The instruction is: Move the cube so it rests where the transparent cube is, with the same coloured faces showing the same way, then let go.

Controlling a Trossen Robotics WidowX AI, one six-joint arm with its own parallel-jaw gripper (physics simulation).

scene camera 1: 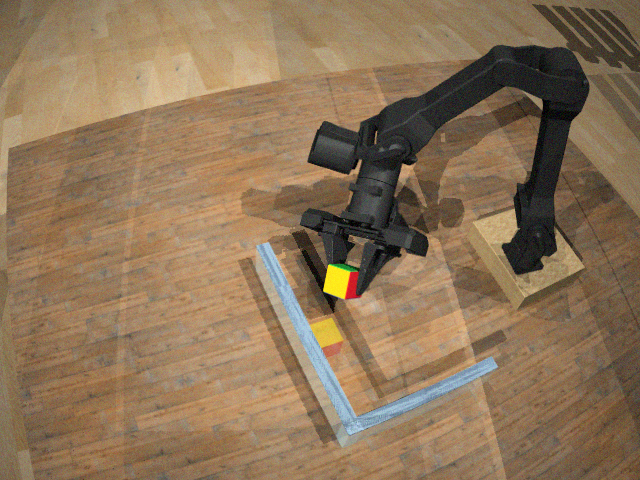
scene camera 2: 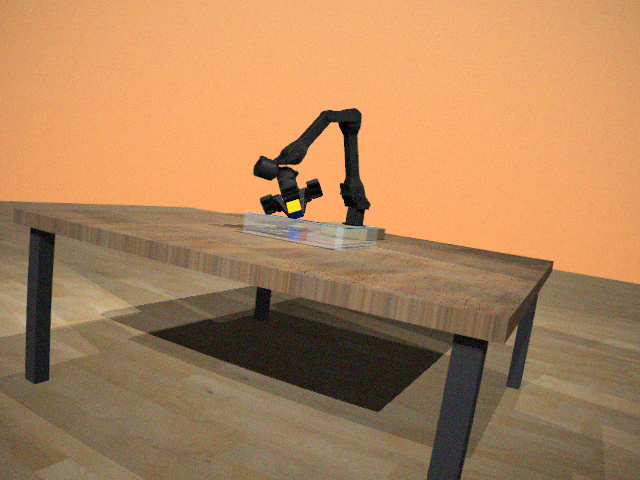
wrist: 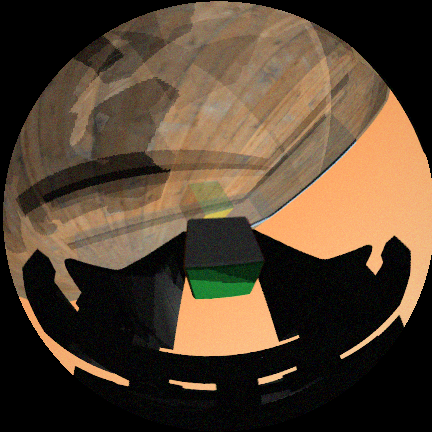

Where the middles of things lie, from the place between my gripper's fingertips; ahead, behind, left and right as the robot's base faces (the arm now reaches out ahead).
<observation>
My gripper is now 40 mm short of the transparent cube (scene camera 1: 328, 336), 40 mm to the right of it and 50 mm above it. Also, from my hand: grey L-shaped rail (scene camera 2: 328, 236): 40 mm behind, 30 mm to the left, 40 mm below.
</observation>
